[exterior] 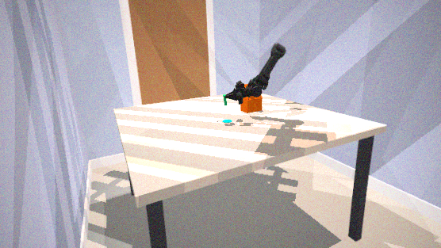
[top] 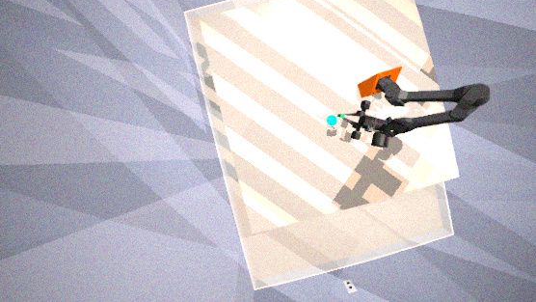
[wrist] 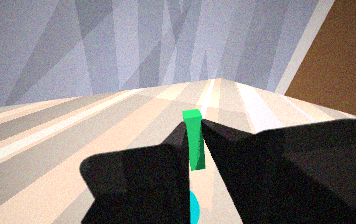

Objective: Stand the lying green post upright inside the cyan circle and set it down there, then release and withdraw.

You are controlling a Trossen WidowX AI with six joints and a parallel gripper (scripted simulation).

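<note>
Now: gripper tip 150 mm above the cyan circle, 10 mm to the right of it and 10 mm past it. Round my gripper tip: green post: 20 mm below.
</note>
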